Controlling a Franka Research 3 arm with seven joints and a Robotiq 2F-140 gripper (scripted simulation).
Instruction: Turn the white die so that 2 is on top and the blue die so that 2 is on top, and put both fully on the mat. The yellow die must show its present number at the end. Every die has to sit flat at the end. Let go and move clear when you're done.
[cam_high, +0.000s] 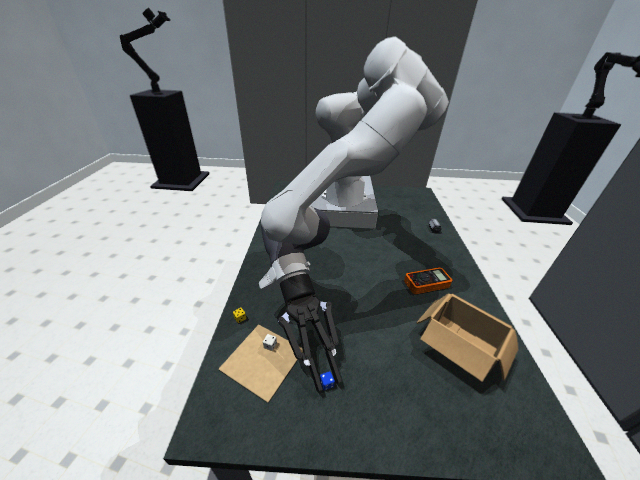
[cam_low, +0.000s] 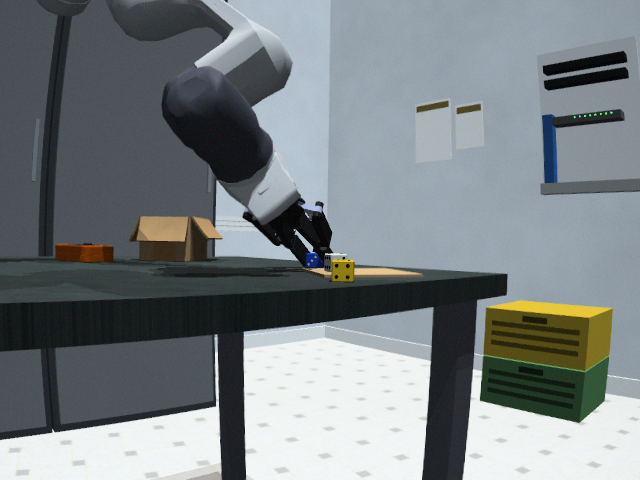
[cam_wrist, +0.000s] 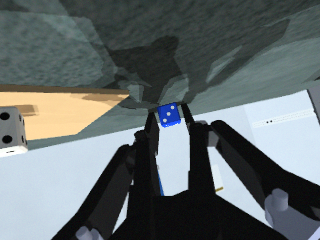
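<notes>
Right now the blue die is 2 cm below my hand, 1 cm to the left of it and 1 cm ahead of it. Also, from my hand: tan mat (15 cm to the right, 3 cm below, 3 cm behind); then yellow die (23 cm to the right, 14 cm behind, 2 cm below); then white die (14 cm to the right, 6 cm behind, 1 cm below).
</notes>
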